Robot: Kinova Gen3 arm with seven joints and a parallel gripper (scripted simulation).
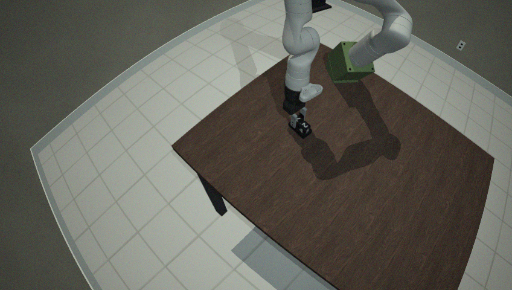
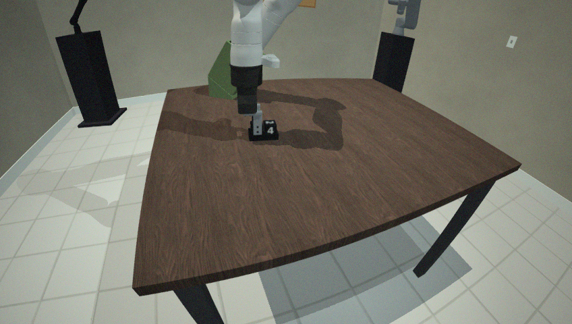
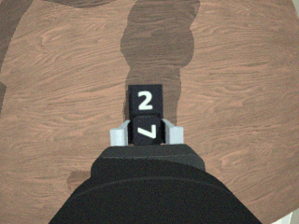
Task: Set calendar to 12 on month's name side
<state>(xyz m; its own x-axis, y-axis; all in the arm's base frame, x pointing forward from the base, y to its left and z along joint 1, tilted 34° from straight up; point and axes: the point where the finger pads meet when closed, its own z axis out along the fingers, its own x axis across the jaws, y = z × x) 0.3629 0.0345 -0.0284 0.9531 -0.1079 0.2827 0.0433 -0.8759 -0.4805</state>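
The black tray is 30 mm below my hand and 20 mm to the left of it.
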